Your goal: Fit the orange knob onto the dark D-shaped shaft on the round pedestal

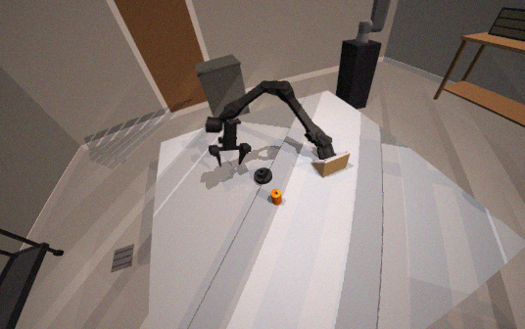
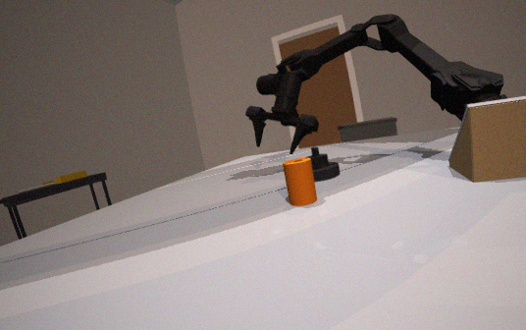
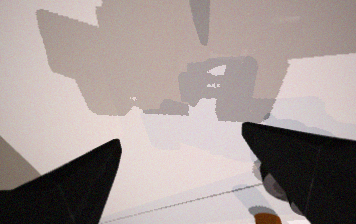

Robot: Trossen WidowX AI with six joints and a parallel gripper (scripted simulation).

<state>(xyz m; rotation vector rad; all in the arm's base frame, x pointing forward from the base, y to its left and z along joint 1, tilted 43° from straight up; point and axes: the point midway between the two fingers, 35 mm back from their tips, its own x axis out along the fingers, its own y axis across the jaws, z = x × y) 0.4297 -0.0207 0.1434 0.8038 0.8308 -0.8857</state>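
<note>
My gripper tip is now 22 cm to the right of the orange knob, 16 cm past it and 3 cm above it. Round my gripper tip: round pedestal: 14 cm behind, 7 cm to the left, 3 cm below.
</note>
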